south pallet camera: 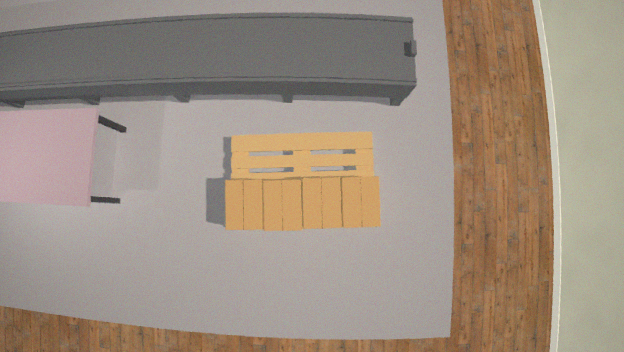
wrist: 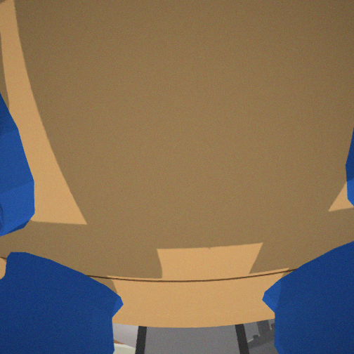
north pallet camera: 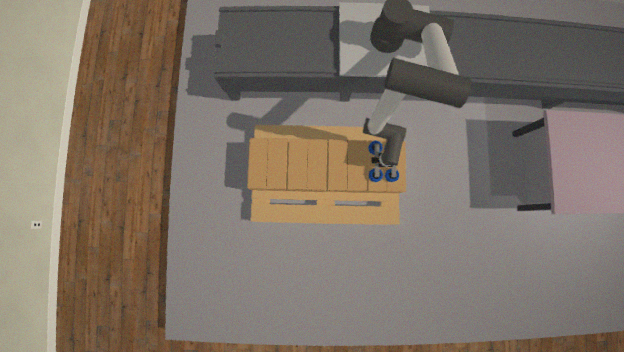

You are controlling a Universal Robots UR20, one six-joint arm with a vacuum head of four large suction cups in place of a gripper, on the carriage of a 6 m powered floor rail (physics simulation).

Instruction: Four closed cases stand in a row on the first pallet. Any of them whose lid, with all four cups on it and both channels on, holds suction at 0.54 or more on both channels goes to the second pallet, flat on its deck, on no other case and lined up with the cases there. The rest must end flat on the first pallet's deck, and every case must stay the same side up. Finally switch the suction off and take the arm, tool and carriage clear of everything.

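Frame: origin at the arm's base, x ahead, y left, z up, level; centimetres.
Where they show: arm's base, origin of its link: [north pallet camera: 386, 38].
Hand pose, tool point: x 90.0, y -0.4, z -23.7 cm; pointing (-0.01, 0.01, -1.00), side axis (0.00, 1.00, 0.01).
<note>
Each offset is from my tool point to the top centre of the thing. Level surfaces: height alone.
Four closed tan cases @(dx +2.4, dy -57.6, dz +1.3 cm) [north pallet camera: 307, 175] stand side by side in a row on the north pallet [north pallet camera: 325, 215]. My suction head [north pallet camera: 384, 161] [wrist: 185, 225] is over the rightmost case @(dx +2.9, dy +3.0, dz +1.8 cm) [north pallet camera: 401, 172], and three of its blue cups show there; the fourth is hidden by the arm. In the wrist view the cups are down at the shaded tan lid [wrist: 190, 125], seemingly touching it. Whether suction is on does not show. The south pallet [south pallet camera: 302, 141] carries a row of four closed cases [south pallet camera: 312, 202] along its near side, with deck slats bare behind them.
The carriage [north pallet camera: 357, 60] stands on the dark floor rail [north pallet camera: 280, 42] [south pallet camera: 250, 50], behind the north pallet. A pink table @(dz +19.7 cm) [north pallet camera: 590, 162] [south pallet camera: 45, 157] with dark legs stands between the two pallets. The forearm [north pallet camera: 427, 82] reaches from the carriage over the north pallet's back edge.
</note>
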